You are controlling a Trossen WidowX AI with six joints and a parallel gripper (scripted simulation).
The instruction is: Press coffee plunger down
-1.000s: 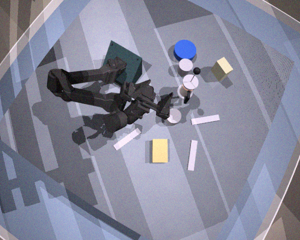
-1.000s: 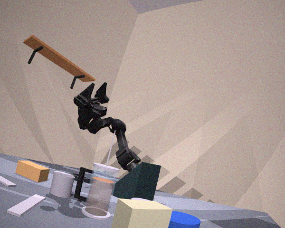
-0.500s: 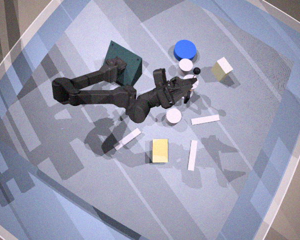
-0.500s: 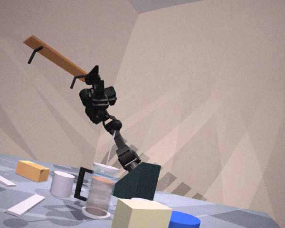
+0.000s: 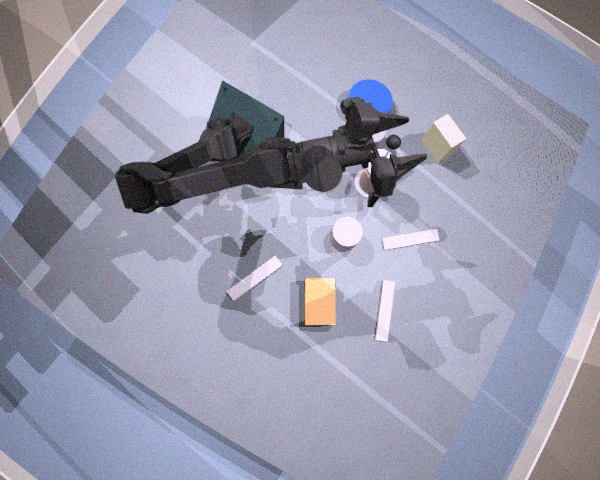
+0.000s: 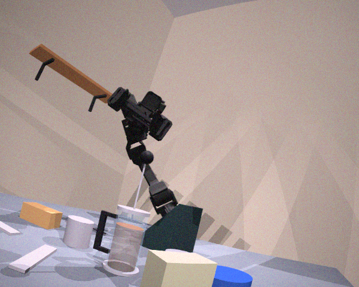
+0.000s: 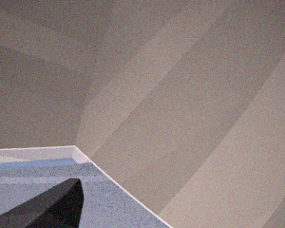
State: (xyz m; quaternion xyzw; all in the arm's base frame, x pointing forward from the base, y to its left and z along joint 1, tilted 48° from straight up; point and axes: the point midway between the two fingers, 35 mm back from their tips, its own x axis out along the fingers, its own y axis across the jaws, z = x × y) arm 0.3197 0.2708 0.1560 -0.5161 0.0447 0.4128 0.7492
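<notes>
Now: the glass coffee press 260 mm below my gripper tip, 30 mm behind it and 20 mm to the left of it. Also, from my gripper tip: orange block 370 mm below, 300 mm to the right, 40 mm ahead.
</notes>
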